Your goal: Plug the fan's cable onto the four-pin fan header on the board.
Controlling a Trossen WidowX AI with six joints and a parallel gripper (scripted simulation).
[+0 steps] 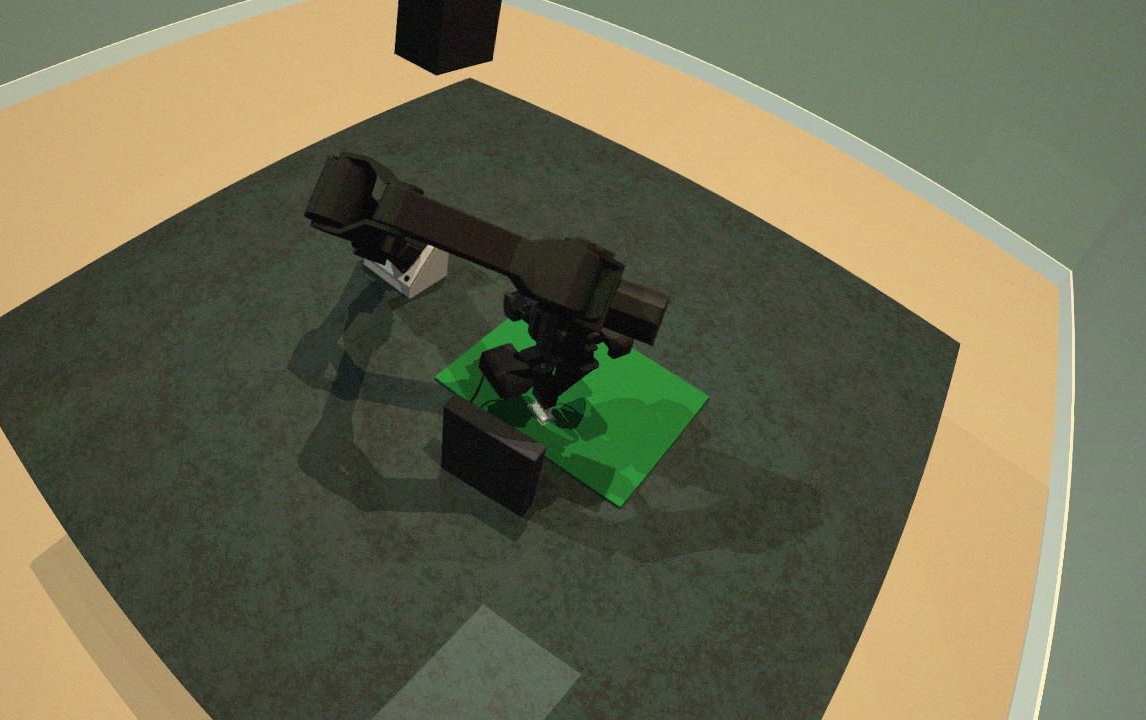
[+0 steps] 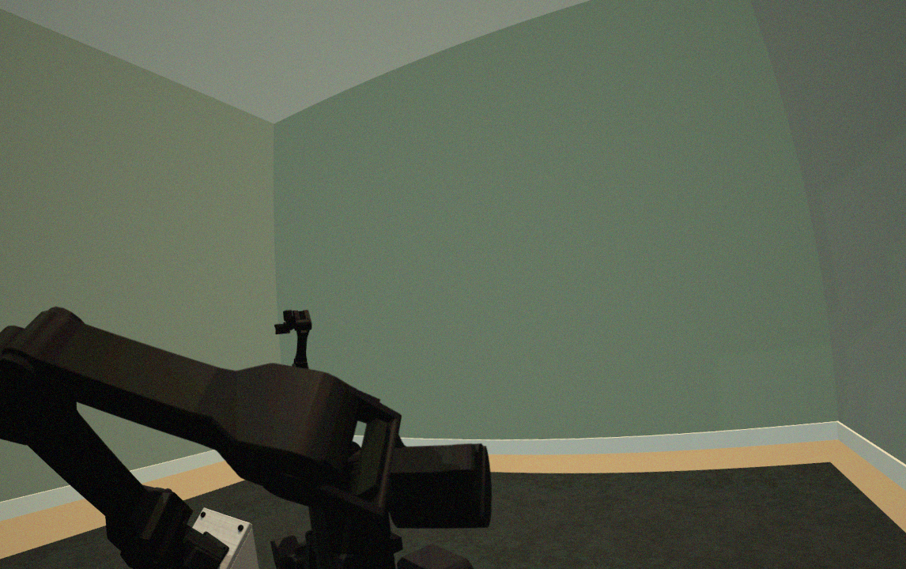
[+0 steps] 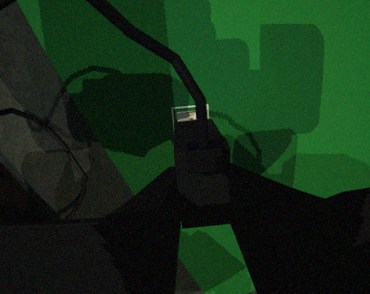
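My gripper tip is now 1 cm below the black fan plug and 1 cm past it. Round my gripper tip: pale four-pin header 4 cm below, 1 cm behind; then dark fan block 12 cm to the right, 3 cm ahead, 2 cm above; then green board 7 cm to the left, 6 cm below, 1 cm behind.
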